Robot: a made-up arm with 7 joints.
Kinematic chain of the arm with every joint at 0, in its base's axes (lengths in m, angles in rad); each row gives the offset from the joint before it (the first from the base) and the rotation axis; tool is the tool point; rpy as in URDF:
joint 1: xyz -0.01 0.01 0.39 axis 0 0.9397 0.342
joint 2: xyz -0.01 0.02 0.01 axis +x
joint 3: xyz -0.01 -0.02 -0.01 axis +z
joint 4: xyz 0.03 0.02 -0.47 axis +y
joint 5: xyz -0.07 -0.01 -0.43 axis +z
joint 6: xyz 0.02 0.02 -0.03 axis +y
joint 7: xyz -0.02 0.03 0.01 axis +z
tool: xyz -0.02 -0.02 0 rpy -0.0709 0.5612 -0.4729
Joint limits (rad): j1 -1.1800..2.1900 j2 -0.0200..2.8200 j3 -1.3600..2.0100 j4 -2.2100..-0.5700 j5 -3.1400..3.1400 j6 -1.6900..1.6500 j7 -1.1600..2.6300
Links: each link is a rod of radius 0.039 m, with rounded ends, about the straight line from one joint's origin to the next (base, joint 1, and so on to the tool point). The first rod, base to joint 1, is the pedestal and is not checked.
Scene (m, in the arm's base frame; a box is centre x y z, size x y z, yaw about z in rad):
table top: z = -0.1
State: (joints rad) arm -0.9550 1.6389 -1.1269 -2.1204 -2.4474 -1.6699 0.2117
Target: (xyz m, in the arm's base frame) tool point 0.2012 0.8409 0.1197
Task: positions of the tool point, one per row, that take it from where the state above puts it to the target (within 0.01 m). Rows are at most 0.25 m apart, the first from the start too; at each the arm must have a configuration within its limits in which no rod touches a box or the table.
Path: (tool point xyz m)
1: 0.5196 0.3735 0.1981
2: 0.4583 0.5440 0.1237
3: 0.3441 0.7054 0.0926
4: 0.2012 0.8409 0.1197

